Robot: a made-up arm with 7 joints.
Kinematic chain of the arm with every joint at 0, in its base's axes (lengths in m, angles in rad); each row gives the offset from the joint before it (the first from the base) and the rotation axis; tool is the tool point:
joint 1: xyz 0 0 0.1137 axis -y
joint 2: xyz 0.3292 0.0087 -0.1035 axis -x
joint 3: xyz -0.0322 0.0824 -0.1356 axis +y
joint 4: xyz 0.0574 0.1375 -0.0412 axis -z
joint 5: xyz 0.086 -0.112 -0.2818 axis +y
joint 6: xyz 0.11 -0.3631 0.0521 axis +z
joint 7: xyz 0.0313 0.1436 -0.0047 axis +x
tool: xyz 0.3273 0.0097 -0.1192
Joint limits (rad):
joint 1: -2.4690..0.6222
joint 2: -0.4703..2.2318
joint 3: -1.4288..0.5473
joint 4: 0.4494..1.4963
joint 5: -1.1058..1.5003
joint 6: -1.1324..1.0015
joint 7: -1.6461..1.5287
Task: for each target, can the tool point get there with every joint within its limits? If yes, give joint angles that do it. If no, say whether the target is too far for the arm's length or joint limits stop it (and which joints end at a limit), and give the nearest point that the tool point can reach.
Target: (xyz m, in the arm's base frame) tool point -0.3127 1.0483 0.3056
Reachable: no: joint limits stop it (at a limit: joint 2, joint 4, joint 5) | nearest point -0.5153 0.4651 0.4299 | short by 0.630 m
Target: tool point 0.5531 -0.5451 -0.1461
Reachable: yes | joints 0.2187 0.6805 0.1620 0.7257 0.0446 0.5411 -0.7393
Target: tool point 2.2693 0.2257 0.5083
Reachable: no: too far | nearest point 1.3474 0.1725 0.1182 | short by 1.002 m
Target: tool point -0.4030 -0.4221 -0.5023
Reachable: yes | joints -0.8633 0.5240 0.1366 1.3116 0.8182 0.5163 0.2670
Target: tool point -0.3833 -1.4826 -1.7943
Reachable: no: too far | nearest point -0.2211 -0.7765 -0.9868 | short by 1.085 m
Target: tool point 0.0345 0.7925 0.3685
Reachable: no: joint limits stop it (at a limit: joint 1, joint 2, joint 3, joint 4, joint 7) | nearest point 0.1678 0.4525 0.4834 | short by 0.383 m
